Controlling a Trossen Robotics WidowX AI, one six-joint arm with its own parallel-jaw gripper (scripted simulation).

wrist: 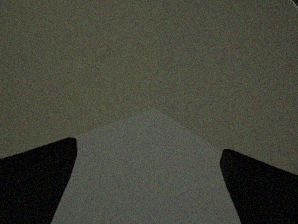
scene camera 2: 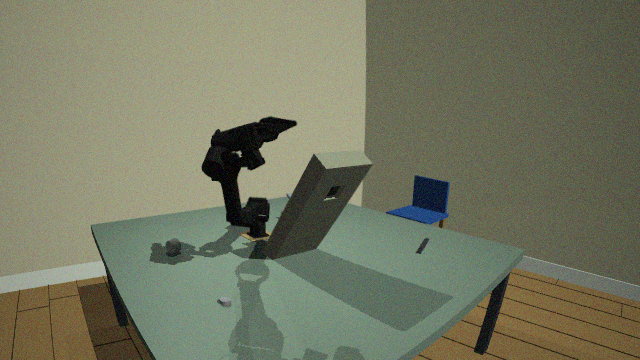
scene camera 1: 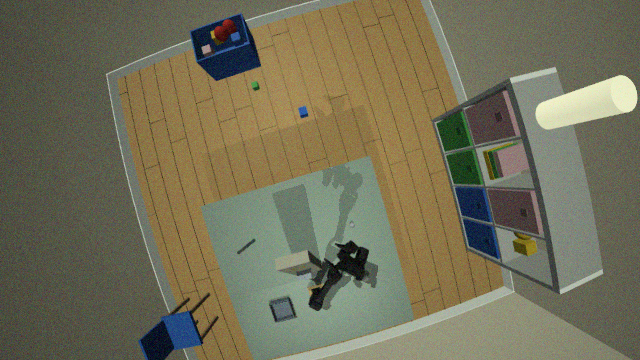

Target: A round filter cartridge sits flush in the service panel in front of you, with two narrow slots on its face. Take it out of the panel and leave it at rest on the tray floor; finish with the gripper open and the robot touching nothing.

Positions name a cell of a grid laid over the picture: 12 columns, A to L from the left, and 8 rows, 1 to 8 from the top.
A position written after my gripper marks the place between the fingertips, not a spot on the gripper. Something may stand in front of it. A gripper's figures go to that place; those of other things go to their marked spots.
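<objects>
The service panel (scene camera 2: G4) is 1.05 m from the lens, and my gripper (scene camera 2: F3) is 0.91 m from the lens, so my gripper is nearer to the lens than the service panel.
</objects>
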